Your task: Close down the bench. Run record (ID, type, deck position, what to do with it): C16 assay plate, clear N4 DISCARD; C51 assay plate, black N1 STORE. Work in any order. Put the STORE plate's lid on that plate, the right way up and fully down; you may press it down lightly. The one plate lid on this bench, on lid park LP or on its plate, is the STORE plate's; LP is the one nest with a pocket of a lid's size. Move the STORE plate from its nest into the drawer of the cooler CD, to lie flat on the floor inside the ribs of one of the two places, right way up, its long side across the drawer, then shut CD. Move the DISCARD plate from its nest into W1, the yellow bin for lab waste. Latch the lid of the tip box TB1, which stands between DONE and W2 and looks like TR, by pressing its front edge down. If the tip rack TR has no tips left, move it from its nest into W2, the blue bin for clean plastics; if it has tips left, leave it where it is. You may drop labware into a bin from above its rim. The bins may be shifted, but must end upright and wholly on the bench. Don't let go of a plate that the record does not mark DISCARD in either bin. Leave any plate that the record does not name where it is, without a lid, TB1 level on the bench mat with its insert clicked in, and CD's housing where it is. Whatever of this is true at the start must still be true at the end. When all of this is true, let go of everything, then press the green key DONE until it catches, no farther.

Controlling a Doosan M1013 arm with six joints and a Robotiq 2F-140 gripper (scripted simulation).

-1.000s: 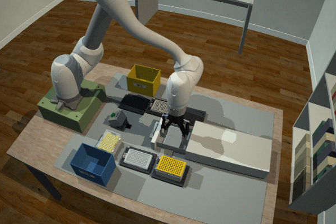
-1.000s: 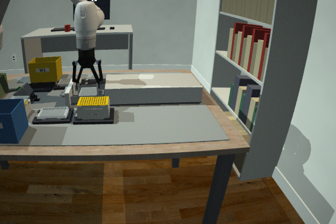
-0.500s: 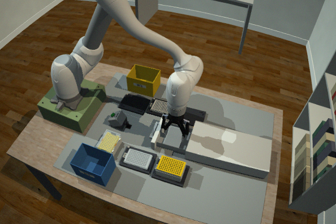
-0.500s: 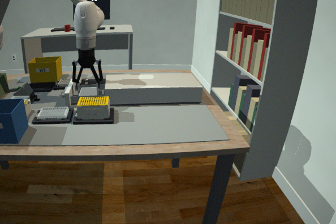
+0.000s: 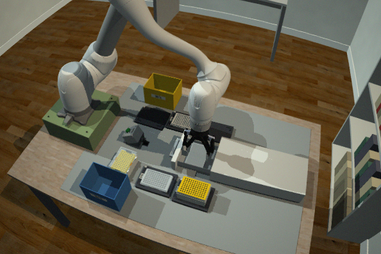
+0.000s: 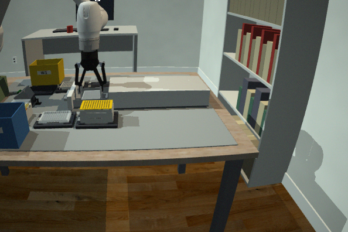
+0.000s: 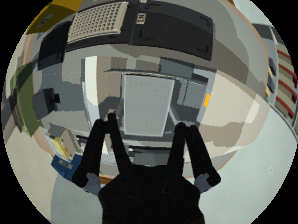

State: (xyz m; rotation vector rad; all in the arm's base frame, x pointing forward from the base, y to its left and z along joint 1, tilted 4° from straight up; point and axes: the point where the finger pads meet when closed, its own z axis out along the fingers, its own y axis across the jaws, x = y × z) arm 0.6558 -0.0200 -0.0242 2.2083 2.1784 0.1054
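Right now the grey plate lid is 1 cm below my hand. The rest, counted from my hand: cooler CD (17 cm ahead, 1 cm below); then black plate (2 cm below); then cooler drawer (4 cm ahead, 2 cm below).
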